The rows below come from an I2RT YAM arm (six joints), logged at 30 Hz.
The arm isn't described. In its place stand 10 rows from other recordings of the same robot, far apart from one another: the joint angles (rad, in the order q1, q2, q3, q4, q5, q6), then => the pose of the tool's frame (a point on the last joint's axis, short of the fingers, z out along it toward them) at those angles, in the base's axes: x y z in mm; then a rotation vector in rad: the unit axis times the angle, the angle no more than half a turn.
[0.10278, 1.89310, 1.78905, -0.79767, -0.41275, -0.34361] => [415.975, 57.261, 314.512, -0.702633, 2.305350, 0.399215]
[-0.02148, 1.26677, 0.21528, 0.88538, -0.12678, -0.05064] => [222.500, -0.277, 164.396, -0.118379, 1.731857, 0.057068]
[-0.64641, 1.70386, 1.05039, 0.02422, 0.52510, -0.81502] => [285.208, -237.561, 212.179, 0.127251, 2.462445, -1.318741]
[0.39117, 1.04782, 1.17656, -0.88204, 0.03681, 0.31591] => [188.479, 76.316, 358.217, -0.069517, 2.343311, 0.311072]
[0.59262, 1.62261, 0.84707, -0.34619, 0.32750, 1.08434] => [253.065, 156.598, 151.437, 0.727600, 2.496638, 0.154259]
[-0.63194, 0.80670, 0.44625, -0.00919, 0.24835, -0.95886] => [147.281, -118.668, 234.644, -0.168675, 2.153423, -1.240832]
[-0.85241, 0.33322, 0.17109, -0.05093, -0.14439, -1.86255] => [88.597, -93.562, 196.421, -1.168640, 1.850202, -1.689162]
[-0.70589, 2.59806, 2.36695, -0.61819, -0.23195, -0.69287] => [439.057, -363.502, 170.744, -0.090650, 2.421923, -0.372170]
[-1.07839, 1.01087, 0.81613, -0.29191, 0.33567, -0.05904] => [96.924, -205.471, 298.316, 1.261333, 1.799468, -1.021159]
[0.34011, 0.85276, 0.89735, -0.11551, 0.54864, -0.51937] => [187.672, 46.715, 375.785, -0.287009, 1.638797, -0.585265]
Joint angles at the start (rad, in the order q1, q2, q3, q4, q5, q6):
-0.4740 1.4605 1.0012 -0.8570 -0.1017 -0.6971
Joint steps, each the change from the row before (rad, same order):
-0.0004 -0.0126 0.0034 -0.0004 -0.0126 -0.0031
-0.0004 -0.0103 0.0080 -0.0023 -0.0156 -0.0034
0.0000 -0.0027 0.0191 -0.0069 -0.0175 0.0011
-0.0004 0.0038 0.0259 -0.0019 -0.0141 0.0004
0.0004 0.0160 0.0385 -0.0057 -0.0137 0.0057
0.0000 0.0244 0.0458 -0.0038 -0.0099 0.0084
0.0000 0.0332 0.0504 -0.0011 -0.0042 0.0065
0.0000 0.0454 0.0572 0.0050 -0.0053 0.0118
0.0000 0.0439 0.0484 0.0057 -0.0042 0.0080
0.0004 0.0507 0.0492 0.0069 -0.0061 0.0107
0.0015 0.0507 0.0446 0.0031 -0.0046 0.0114
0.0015 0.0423 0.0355 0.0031 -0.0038 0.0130
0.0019 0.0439 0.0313 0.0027 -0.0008 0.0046
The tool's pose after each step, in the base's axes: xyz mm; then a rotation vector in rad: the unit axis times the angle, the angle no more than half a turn. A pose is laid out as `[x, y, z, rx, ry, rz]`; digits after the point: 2 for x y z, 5 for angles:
[236.59, -116.93, 219.22, -0.34345, 2.83225, -0.07893]
[236.66, -116.47, 223.95, -0.34955, 2.80981, -0.07351]
[238.53, -116.73, 229.82, -0.35044, 2.78786, -0.06404]
[242.19, -118.17, 236.22, -0.35158, 2.76319, -0.06306]
[248.36, -120.68, 243.04, -0.34677, 2.74232, -0.05835]
[256.31, -124.38, 249.78, -0.33743, 2.72330, -0.05796]
[265.94, -129.17, 255.41, -0.32985, 2.70830, -0.06340]
[278.38, -135.35, 259.52, -0.31555, 2.69281, -0.06635]
[289.72, -141.02, 261.01, -0.30609, 2.68295, -0.06660]
[302.20, -147.04, 260.15, -0.29387, 2.67650, -0.06008]
[313.97, -152.32, 257.09, -0.28146, 2.67796, -0.04859]
[323.64, -156.51, 253.54, -0.26667, 2.68061, -0.03703]
[332.95, -160.44, 247.70, -0.26256, 2.68904, -0.02699]

